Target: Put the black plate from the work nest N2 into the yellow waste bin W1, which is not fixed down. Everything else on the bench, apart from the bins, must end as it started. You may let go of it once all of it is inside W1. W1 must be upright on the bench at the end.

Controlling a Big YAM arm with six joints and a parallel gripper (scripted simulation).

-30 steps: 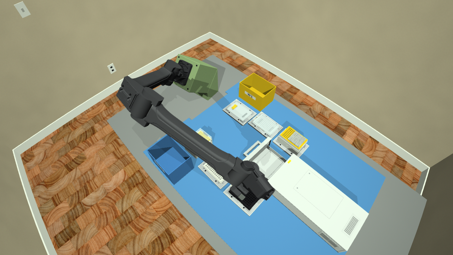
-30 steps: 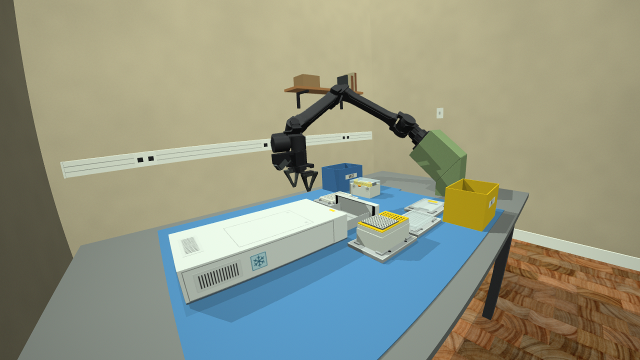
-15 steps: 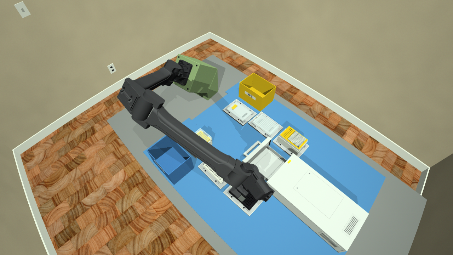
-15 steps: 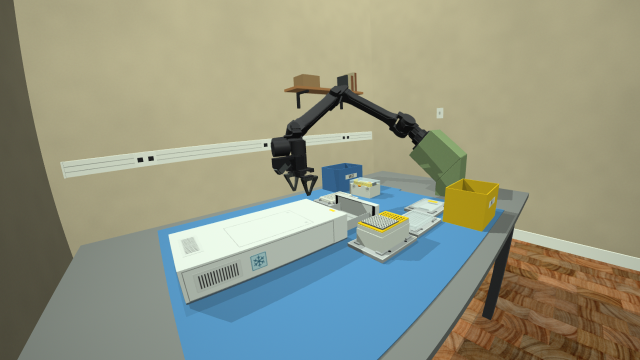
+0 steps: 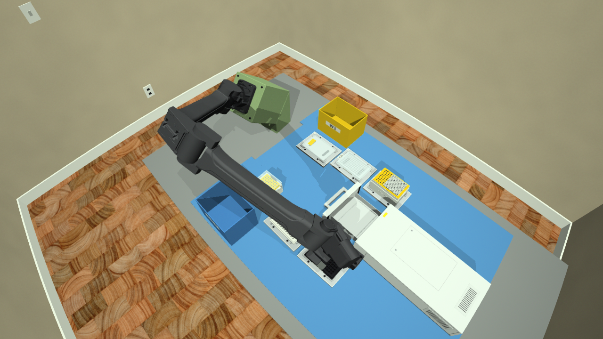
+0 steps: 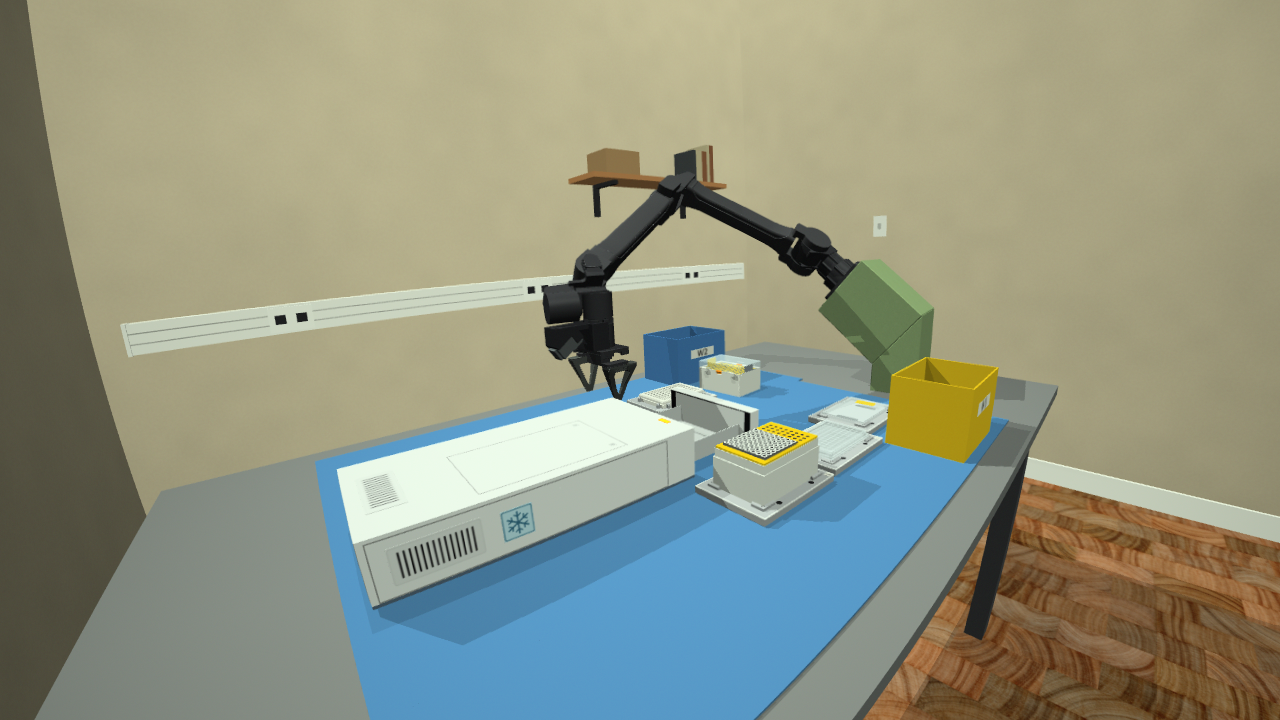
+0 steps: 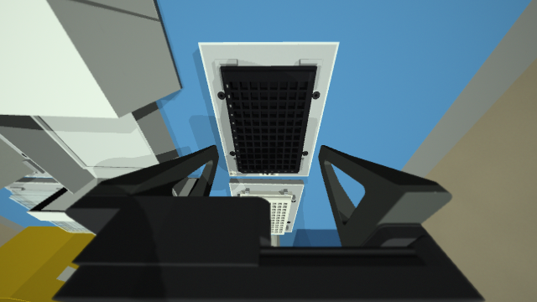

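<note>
My hand is 5 cm above the black plate. The rest, counted from my hand: drawer: 4 cm ahead, 19 cm to the left, 3 cm below; then white well plate: 18 cm behind, 3 cm to the left, 5 cm below; then work nest N2: 6 cm below.
</note>
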